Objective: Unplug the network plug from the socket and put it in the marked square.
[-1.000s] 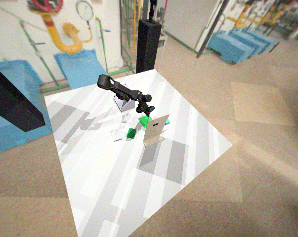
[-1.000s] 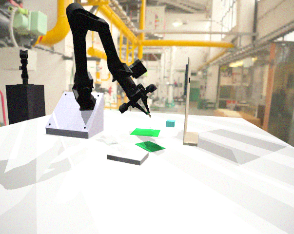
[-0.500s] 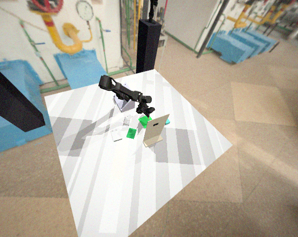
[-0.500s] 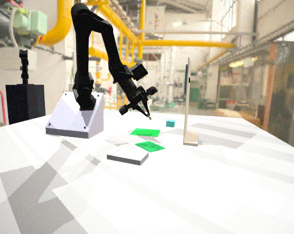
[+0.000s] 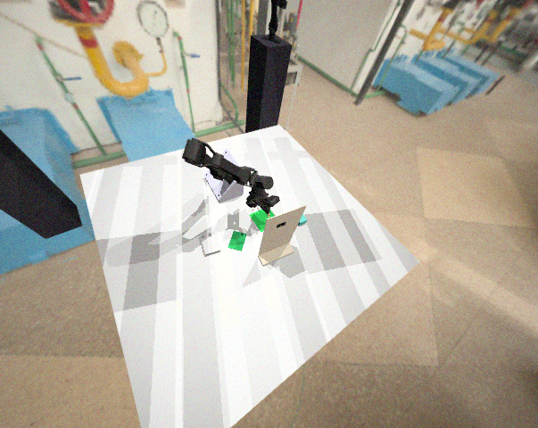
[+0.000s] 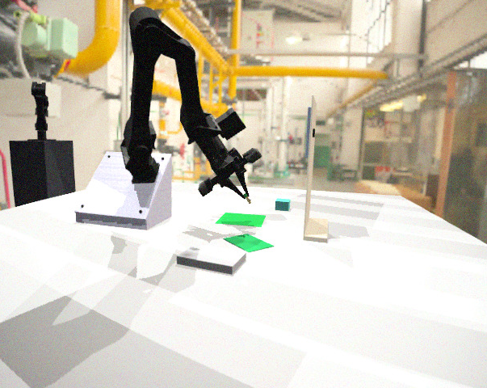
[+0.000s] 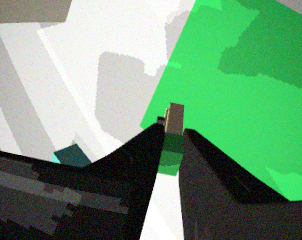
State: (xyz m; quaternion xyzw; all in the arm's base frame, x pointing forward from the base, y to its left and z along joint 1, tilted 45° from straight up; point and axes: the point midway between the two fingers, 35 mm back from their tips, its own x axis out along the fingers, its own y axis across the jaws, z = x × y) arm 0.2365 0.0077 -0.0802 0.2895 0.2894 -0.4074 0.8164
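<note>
The green marked square lies 10 mm behind my gripper tip and 60 mm below it. From my gripper tip the other things lie so: tan network plug (right at my gripper tip); upright panel (170 mm ahead, 70 mm to the right, 80 mm above); small teal cube (100 mm ahead, 160 mm to the left, 50 mm below).
</note>
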